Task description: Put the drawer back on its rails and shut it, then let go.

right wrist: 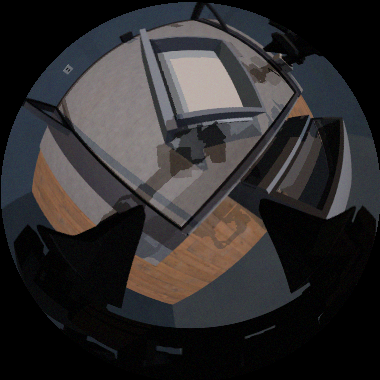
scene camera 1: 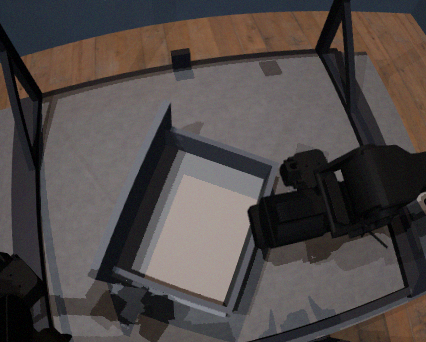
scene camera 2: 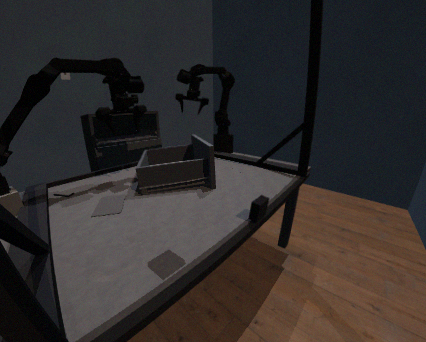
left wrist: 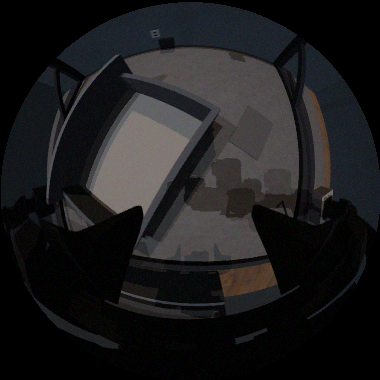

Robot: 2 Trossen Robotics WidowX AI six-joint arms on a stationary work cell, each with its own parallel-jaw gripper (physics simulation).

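Places are measured from the left arm's base along level axes (x ahead, y left, z up), in metres.
Where they show: left gripper, fingertip midpoint: (right wrist: 268, 48) (scene camera 2: 127, 133) (left wrist: 198, 211); right gripper, fingertip midpoint: (right wrist: 203, 208) (scene camera 1: 49, 318) (scene camera 2: 190, 113); left arm's base, origin of the base link: (right wrist: 285, 60) (left wrist: 326, 207); right arm's base, origin of the base link: (scene camera 2: 223, 134) (left wrist: 34, 203).
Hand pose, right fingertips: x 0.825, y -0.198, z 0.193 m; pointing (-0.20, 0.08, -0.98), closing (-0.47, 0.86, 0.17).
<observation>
Each offset is from my right fingertips to the centre of the thing. "spot": to the spot under its first point. Level surfaces: height alone.
The grey drawer @(spot: 0.412 m back, 0.173 m right, 0.178 m down) (scene camera 1: 225, 152) (scene camera 2: 172, 172) (left wrist: 170, 100) sits upright on the table, turned at an angle, with its taller front panel @(spot: 0.207 m back, 0.170 m right, 0.115 m down) (scene camera 1: 132, 187) (right wrist: 155, 82) at the left in scene camera 1. The dark cabinet (scene camera 2: 89, 142) (right wrist: 345, 170) stands beyond the table's far edge in scene camera 2, with pale strips running across its opening. My left gripper (scene camera 2: 122, 131) (left wrist: 198, 211) is open and empty, above the far side of the table near the drawer. My right gripper (scene camera 2: 191, 112) (right wrist: 203, 208) is open and empty, high and apart from the drawer. Fingertips are hidden in scene camera 1.
The table @(0.264 m down) (scene camera 1: 100, 150) (scene camera 2: 125, 240) has a dark raised rim and black frame posts (scene camera 2: 310, 90). A small black block @(0.467 m back, 0.497 m right, 0.233 m down) (scene camera 1: 181, 58) (scene camera 2: 259, 209) stands at its edge. A thin flat square @(spot: 0.603 m back, 0.073 m right, 0.262 m down) (scene camera 2: 109, 205) (left wrist: 252, 132) lies near the drawer.
</observation>
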